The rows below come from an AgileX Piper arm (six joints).
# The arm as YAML. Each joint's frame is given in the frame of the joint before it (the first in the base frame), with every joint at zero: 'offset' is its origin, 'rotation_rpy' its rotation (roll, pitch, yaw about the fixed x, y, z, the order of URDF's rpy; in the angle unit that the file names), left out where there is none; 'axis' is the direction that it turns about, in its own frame. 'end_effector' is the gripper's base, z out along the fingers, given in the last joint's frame.
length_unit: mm
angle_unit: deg
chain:
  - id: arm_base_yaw
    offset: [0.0, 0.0, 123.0]
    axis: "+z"
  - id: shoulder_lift
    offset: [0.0, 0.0, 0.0]
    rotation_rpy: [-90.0, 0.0, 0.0]
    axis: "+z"
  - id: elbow
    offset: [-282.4, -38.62, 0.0]
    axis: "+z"
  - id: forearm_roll
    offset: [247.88, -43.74, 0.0]
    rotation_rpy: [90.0, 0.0, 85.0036]
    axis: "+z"
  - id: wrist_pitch
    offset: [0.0, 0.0, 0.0]
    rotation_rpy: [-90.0, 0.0, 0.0]
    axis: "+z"
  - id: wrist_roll
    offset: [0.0, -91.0, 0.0]
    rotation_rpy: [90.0, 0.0, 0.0]
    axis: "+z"
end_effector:
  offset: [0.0, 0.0, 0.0]
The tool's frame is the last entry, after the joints.
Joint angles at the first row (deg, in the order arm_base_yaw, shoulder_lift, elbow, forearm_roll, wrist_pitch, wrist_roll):
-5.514, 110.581, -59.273, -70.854, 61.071, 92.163
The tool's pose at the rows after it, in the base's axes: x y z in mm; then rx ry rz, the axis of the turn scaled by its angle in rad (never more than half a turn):
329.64 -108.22 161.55 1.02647 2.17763 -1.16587
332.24 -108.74 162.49 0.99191 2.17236 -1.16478
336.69 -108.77 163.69 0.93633 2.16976 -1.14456
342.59 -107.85 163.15 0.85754 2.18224 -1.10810
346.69 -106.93 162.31 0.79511 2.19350 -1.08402
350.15 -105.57 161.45 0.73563 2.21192 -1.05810
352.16 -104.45 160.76 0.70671 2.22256 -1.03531
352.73 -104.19 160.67 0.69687 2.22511 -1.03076
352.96 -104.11 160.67 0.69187 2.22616 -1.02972
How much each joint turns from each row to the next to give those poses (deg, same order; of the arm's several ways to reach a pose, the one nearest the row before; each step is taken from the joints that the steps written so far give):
0.001, 0.000, -0.731, -0.618, 0.740, 0.000
-0.001, 0.090, -0.140, -1.523, -0.538, 0.000
0.000, -0.001, -0.139, -2.206, -1.631, 0.000
-0.001, 0.140, -0.090, -2.479, -2.800, -0.464
0.000, 0.142, -0.001, -1.891, -2.057, -0.456
0.001, 0.044, 0.002, -1.274, -2.118, -0.977
0.000, 0.000, 0.000, -0.525, -1.454, -0.396
0.000, 0.001, -0.002, -0.218, -0.358, -0.146
-0.001, -0.001, 0.002, -0.119, -0.129, -0.087

